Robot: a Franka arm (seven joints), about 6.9 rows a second.
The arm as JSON. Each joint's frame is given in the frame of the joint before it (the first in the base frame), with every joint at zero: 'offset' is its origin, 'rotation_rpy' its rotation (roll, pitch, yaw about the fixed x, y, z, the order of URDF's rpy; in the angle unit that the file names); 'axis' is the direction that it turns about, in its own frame. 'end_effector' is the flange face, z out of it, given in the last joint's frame.
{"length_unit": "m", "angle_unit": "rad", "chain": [
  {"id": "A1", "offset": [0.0, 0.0, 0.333], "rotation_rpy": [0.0, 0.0, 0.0], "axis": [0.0, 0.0, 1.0]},
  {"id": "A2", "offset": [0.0, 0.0, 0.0], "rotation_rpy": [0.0, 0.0, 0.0], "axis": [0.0, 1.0, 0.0]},
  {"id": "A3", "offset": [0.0, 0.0, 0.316], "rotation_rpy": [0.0, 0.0, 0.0], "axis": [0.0, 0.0, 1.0]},
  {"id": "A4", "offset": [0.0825, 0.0, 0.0], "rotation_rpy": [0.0, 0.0, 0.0], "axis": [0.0, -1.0, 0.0]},
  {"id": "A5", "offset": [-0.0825, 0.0, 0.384], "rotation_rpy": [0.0, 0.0, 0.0], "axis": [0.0, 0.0, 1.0]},
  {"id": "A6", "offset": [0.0, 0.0, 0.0], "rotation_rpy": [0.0, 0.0, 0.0], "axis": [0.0, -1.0, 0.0]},
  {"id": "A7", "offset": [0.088, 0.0, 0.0], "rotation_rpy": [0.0, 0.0, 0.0], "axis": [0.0, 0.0, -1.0]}
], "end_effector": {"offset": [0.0, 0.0, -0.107], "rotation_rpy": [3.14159, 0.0, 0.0]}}
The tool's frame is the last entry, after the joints.
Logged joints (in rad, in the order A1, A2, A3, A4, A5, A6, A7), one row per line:
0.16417 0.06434 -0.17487 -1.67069 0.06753 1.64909 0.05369
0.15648 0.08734 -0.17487 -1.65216 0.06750 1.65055 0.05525
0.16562 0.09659 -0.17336 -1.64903 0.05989 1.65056 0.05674
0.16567 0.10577 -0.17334 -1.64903 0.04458 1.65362 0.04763
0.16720 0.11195 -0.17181 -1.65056 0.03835 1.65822 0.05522
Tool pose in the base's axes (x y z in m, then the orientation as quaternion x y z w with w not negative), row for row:
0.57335 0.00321 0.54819 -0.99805 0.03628 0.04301 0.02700
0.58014 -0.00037 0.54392 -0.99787 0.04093 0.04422 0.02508
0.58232 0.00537 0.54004 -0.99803 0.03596 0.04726 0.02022
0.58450 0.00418 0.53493 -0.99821 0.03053 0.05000 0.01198
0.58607 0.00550 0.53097 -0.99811 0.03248 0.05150 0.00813
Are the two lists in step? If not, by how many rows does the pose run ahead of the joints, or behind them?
They are in step.
